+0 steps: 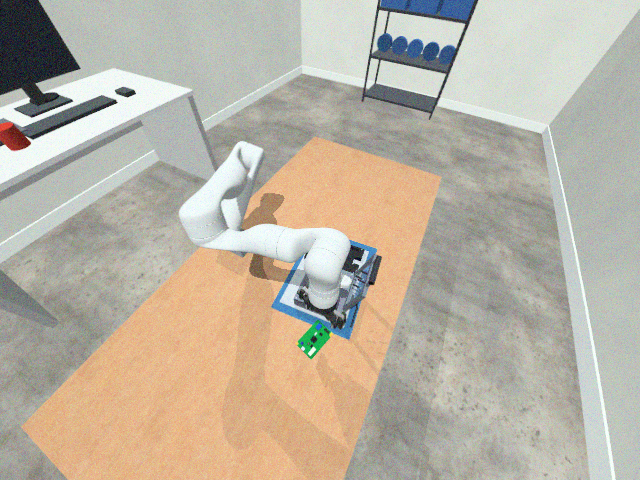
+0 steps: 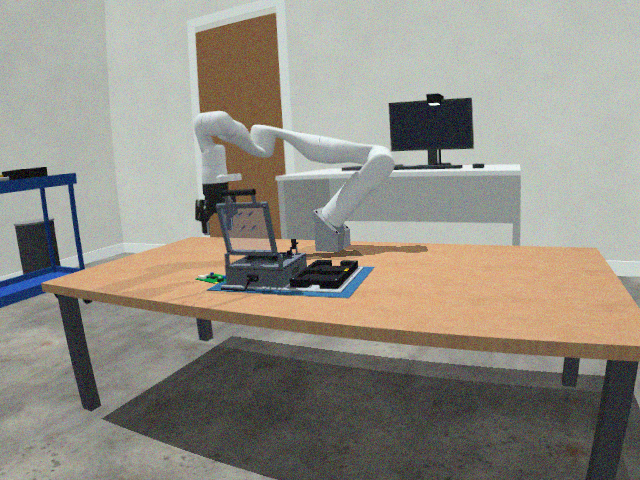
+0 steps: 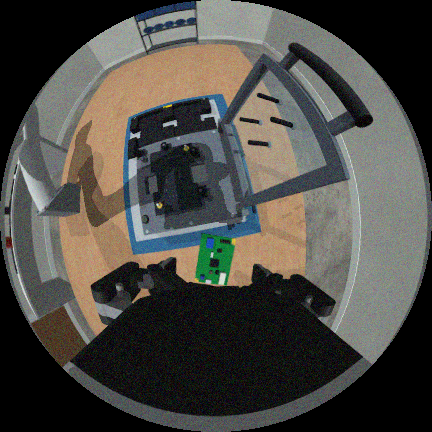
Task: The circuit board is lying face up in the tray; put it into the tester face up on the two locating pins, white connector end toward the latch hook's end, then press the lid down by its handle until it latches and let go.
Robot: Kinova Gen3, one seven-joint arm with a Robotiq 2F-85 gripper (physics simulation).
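Pixels of known places: gripper, fingertip midpoint: (image 1: 320, 316) (image 2: 218, 232) (image 3: 214, 269); arm's base, link origin: (image 2: 331, 218) (image 3: 47, 200).
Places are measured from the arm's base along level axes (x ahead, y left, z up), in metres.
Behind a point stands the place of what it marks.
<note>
The green circuit board (image 1: 313, 339) @(x 0.460, y -0.245, z -0.106 m) (image 2: 210, 277) @(x 0.468, y -0.252, z -0.106 m) (image 3: 215, 261) @(x 0.465, y -0.241, z -0.106 m) lies face up on the table beside the blue mat, its white connector end away from the tester. The tester (image 2: 263, 271) @(x 0.535, y -0.038, z -0.062 m) (image 3: 190, 220) @(x 0.441, y -0.148, z -0.051 m) has its lid (image 2: 222, 227) @(x 0.553, y -0.141, z 0.062 m) (image 3: 335, 170) @(x 0.557, y -0.140, z 0.123 m) raised, with the black handle (image 1: 375, 269) @(x 0.573, y -0.076, z 0.164 m) (image 2: 238, 192) @(x 0.581, y -0.068, z 0.157 m) (image 3: 332, 82) on top. Two gold locating pins (image 3: 186, 148) @(x 0.458, y -0.023, z -0.041 m) (image 3: 159, 205) @(x 0.397, y -0.114, z -0.038 m) show bare. A black post (image 2: 294, 245) @(x 0.372, y -0.008, z -0.025 m) stands at the tester's side. The black tray (image 2: 320, 273) @(x 0.419, y 0.084, z -0.096 m) (image 3: 150, 125) @(x 0.371, y 0.113, z -0.093 m) holds no board. My gripper (image 1: 321, 308) @(x 0.467, y -0.208, z 0.033 m) (image 2: 217, 225) @(x 0.467, y -0.208, z 0.033 m) (image 3: 214, 269) @(x 0.467, y -0.208, z 0.033 m) is open and empty, high above the table near the board.
The blue mat (image 1: 286, 311) @(x 0.334, y -0.189, z -0.110 m) (image 2: 356, 284) @(x 0.472, y 0.201, z -0.110 m) (image 3: 145, 247) @(x 0.315, y -0.185, z -0.110 m) lies under the tester and tray. The raised lid stands close beside my gripper. The wooden table (image 1: 180, 361) @(x 0.090, y -0.462, z -0.111 m) (image 2: 465, 294) @(x 0.530, y 0.490, z -0.111 m) carries the arm's base. A white desk (image 1: 155, 85) (image 2: 501, 168) with a monitor (image 2: 431, 124) stands behind.
</note>
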